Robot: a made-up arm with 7 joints.
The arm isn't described. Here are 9 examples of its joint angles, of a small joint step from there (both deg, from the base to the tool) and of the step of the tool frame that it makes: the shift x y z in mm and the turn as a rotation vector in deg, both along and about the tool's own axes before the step.
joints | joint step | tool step
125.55 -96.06 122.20 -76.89 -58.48 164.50 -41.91 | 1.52 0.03 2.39 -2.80 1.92 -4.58 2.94 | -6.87 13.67 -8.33 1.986 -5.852 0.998
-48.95 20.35 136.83 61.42 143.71 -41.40 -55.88 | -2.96 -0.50 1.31 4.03 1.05 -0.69 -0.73 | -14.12 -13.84 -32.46 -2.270 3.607 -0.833
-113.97 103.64 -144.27 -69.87 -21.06 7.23 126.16 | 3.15 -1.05 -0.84 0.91 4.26 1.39 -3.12 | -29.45 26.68 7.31 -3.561 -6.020 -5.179
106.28 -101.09 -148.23 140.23 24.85 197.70 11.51 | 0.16 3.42 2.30 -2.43 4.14 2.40 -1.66 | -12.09 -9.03 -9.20 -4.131 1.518 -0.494
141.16 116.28 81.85 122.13 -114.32 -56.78 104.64 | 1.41 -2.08 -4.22 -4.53 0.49 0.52 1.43 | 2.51 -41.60 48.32 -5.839 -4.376 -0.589
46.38 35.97 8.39 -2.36 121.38 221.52 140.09 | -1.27 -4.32 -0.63 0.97 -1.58 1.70 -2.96 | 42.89 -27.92 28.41 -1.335 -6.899 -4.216
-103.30 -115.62 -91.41 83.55 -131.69 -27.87 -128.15 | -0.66 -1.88 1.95 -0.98 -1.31 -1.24 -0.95 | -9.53 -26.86 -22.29 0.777 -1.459 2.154
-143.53 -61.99 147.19 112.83 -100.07 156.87 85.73 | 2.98 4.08 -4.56 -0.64 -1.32 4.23 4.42 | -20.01 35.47 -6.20 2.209 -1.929 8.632
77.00 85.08 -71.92 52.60 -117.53 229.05 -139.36 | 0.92 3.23 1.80 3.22 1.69 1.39 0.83 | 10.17 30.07 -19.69 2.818 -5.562 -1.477
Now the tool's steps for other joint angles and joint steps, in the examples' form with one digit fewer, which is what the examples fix.
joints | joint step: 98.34 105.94 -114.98 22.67 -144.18 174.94 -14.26 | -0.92 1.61 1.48 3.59 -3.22 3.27 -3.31
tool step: 1.0 -21.8 1.6 -0.54 5.66 -0.65
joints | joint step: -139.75 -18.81 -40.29 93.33 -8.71 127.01 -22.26 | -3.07 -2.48 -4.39 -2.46 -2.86 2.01 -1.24
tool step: -18.6 34.1 -1.3 -3.48 -0.77 -8.40
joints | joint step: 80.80 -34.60 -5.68 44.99 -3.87 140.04 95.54 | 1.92 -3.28 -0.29 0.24 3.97 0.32 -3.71
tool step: -14.1 40.2 -18.9 -2.89 1.82 0.30
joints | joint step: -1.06 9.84 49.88 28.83 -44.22 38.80 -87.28 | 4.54 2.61 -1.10 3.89 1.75 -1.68 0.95
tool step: 19.9 4.4 -9.0 1.06 4.99 0.85
